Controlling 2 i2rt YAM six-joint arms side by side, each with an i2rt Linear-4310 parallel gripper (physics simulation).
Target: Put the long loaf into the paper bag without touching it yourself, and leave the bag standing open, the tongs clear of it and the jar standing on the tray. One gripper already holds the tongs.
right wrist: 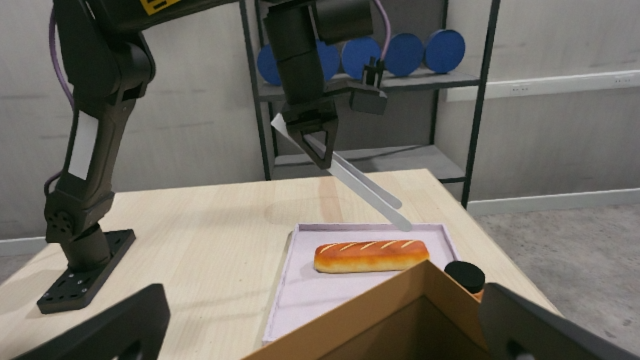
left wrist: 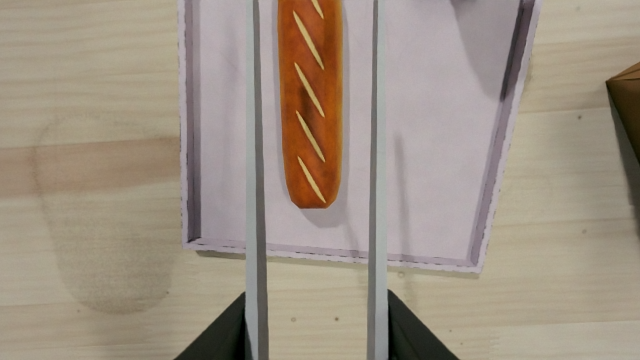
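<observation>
The long loaf point(left wrist: 312, 105) point(right wrist: 371, 256) lies flat on the pink tray point(left wrist: 430, 150) point(right wrist: 305, 300). My left gripper point(left wrist: 317, 305) point(right wrist: 325, 163) is shut on the metal tongs point(left wrist: 377, 175) point(right wrist: 367, 192). In the left wrist view the two tong arms stand apart, one on each side of the loaf; in the right wrist view their tips hang above the tray and the loaf. The brown paper bag point(left wrist: 625, 100) point(right wrist: 350, 325) stands open in front of the tray in the right wrist view. My right gripper point(right wrist: 323, 297) is open and empty, behind the bag's rim. The jar's black lid point(right wrist: 465, 276) shows behind the bag.
The left arm's base point(right wrist: 87, 272) is bolted to the wooden table point(left wrist: 100, 225) point(right wrist: 210, 240) at the left of the right wrist view. A shelf rack point(right wrist: 482, 100) with several blue round objects stands beyond the table's far edge. The bag hides the jar's lower part.
</observation>
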